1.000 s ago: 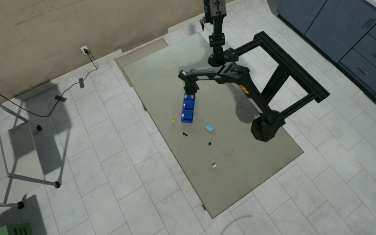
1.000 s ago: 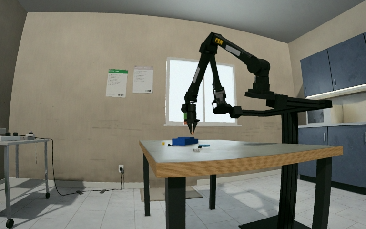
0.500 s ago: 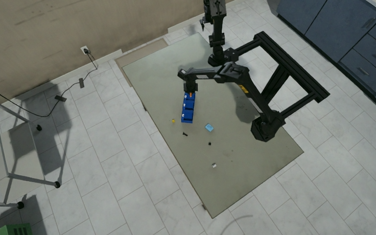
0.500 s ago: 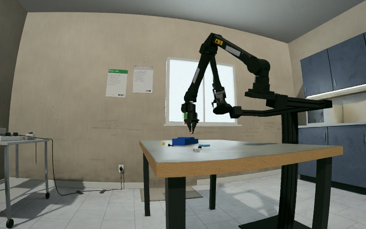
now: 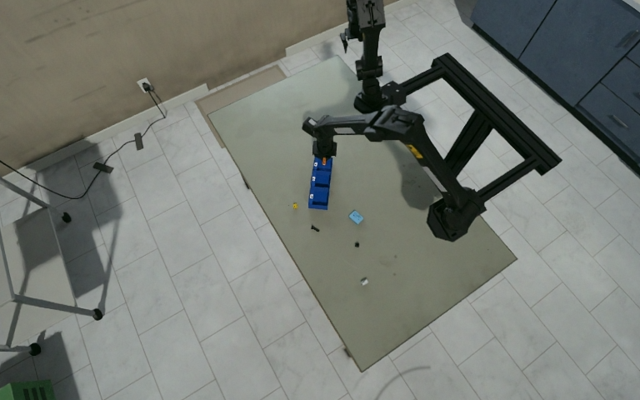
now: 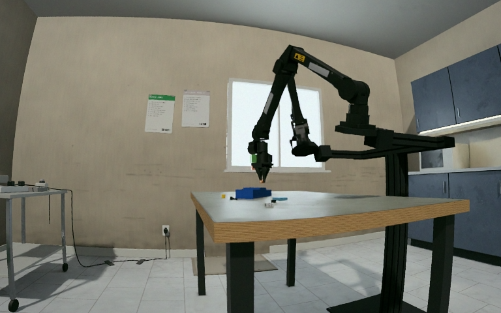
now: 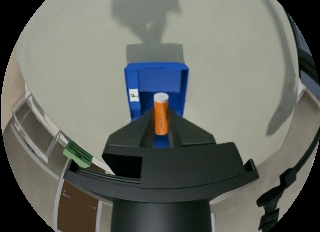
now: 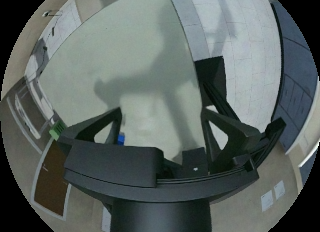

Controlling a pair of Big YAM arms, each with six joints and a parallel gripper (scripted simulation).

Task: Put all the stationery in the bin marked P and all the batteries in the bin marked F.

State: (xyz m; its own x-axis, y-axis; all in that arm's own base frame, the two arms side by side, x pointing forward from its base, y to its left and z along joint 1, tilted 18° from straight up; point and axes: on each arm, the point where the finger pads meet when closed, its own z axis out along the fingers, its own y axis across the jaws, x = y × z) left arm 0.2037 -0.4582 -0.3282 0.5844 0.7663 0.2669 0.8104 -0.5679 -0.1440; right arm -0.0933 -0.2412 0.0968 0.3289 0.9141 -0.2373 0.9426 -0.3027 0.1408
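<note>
My left hand is 2 cm past the light blue pad, 29 cm to the right of it and 7 cm above it. The rest, counted from my left hand: yellow piece (20 cm ahead, 13 cm to the left, 7 cm below); then orange battery (right at my left hand); then blue three-compartment bin row (5 cm ahead, 7 cm to the left, 6 cm below).
</note>
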